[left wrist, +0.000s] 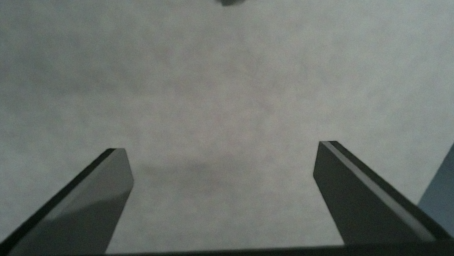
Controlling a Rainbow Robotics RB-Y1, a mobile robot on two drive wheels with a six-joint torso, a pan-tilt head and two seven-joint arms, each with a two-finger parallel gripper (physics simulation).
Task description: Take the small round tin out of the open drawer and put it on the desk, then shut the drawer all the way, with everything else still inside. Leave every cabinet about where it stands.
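Frame: origin at the robot's base, x left, y ahead, z down, level; millimetres.
Seen in the pictures: left gripper, between the fingertips: (223, 162).
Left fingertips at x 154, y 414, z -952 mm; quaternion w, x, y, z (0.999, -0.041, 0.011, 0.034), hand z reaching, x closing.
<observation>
A point is followed by its place in that frame.
My left gripper (223, 162) @[x 154, y 414, z -952 mm] is open in the left wrist view, its two dark fingers wide apart with nothing between them. Behind the fingers is a pale grey, faintly mottled surface (225, 90) @[x 160, y 473, z -720 mm]; the view does not show clearly how far off it is. The small round tin, the drawer and the cabinets cannot be made out in this view. My right gripper does not show.
A small dark shape (230, 2) @[x 177, y 360, z -721 mm] is cut off by the top edge of the view; what it is cannot be told. A blue-grey area (442, 185) @[x 983, y 1081, z -441 mm] lies past a slanting edge of the pale surface at the lower right.
</observation>
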